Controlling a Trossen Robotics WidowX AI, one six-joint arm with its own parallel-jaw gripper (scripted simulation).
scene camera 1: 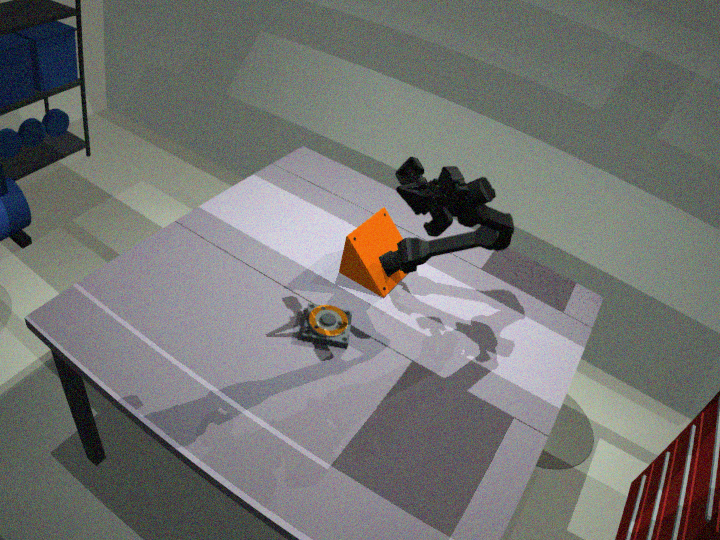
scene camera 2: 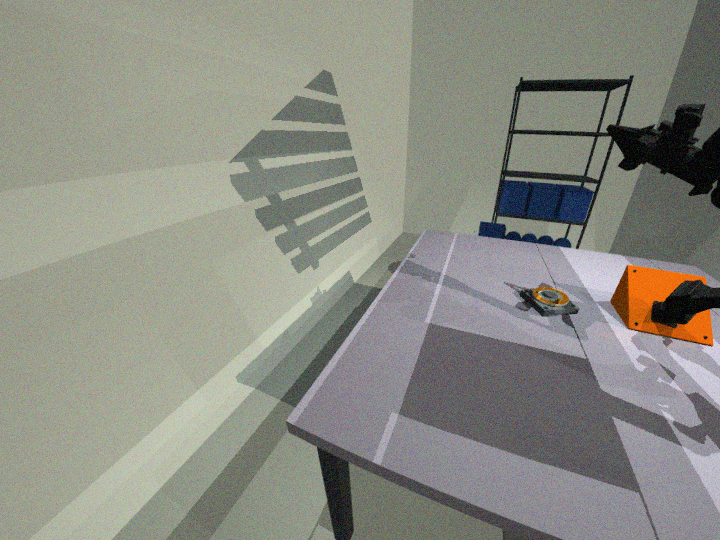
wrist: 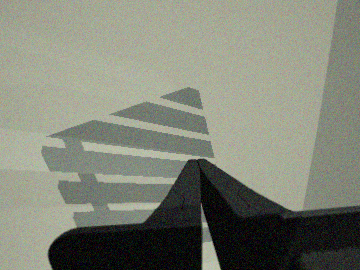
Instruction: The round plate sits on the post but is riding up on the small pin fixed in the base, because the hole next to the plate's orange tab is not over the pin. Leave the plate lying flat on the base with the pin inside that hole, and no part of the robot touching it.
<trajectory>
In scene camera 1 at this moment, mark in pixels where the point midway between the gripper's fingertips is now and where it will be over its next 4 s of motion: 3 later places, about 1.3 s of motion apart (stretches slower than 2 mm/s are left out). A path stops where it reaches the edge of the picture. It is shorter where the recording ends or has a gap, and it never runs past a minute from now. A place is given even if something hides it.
My gripper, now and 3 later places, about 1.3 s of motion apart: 397, 189; 347, 315; 347, 321; 342, 308
</trajectory>
